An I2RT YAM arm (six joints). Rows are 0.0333 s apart.
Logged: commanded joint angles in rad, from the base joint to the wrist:
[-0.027, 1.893, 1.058, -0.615, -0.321, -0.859]
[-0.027, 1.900, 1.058, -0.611, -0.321, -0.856]
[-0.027, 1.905, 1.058, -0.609, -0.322, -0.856]
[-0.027, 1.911, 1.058, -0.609, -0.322, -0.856]
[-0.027, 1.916, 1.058, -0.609, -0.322, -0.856]
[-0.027, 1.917, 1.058, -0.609, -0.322, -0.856]
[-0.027, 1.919, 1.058, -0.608, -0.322, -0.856]
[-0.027, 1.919, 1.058, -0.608, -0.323, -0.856]
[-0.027, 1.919, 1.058, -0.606, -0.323, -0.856]
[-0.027, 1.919, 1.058, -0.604, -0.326, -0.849]
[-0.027, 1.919, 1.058, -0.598, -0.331, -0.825]
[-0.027, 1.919, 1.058, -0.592, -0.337, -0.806]
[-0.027, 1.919, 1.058, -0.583, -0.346, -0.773]
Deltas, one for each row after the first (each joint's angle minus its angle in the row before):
[0.000, 0.007, 0.000, 0.004, 0.000, 0.003]
[0.000, 0.005, 0.000, 0.002, -0.001, 0.000]
[0.000, 0.006, 0.000, 0.000, 0.000, 0.000]
[0.000, 0.005, 0.000, 0.000, 0.000, 0.000]
[0.000, 0.001, 0.000, 0.000, 0.000, 0.000]
[0.000, 0.002, 0.000, 0.001, 0.000, 0.000]
[0.000, 0.000, 0.000, 0.000, -0.001, 0.000]
[0.000, 0.000, 0.000, 0.002, 0.000, 0.000]
[0.000, 0.000, 0.000, 0.002, -0.003, 0.007]
[0.000, 0.000, 0.000, 0.006, -0.005, 0.024]
[0.000, 0.000, 0.000, 0.006, -0.006, 0.019]
[0.000, 0.000, 0.000, 0.009, -0.009, 0.033]

